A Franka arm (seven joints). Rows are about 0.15 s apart.
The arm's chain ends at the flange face. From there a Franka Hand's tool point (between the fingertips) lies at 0.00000 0.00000 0.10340 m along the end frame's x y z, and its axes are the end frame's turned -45 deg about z.
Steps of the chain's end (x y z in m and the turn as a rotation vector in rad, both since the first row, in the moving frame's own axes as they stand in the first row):
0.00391 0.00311 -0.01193 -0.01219 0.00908 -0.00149
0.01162 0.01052 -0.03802 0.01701 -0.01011 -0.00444
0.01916 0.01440 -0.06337 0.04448 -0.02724 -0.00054
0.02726 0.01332 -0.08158 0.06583 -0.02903 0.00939
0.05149 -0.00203 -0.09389 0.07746 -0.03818 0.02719
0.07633 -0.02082 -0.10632 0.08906 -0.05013 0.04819
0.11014 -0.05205 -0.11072 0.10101 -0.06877 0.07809
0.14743 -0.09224 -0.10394 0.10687 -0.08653 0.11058
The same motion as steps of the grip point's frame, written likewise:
0.00034 0.00652 -0.01194 -0.01504 -0.00220 -0.00149
0.00128 0.01367 -0.03804 0.01918 0.00488 -0.00444
0.00462 0.01849 -0.06351 0.05071 0.01219 -0.00054
0.01258 0.02178 -0.08185 0.06708 0.02602 0.00939
0.04083 0.02657 -0.09428 0.08177 0.02778 0.02719
0.07178 0.02916 -0.10686 0.09842 0.02753 0.04819
0.11752 0.02880 -0.11149 0.12005 0.02280 0.07809
0.17173 0.02504 -0.10492 0.13675 0.01438 0.11058

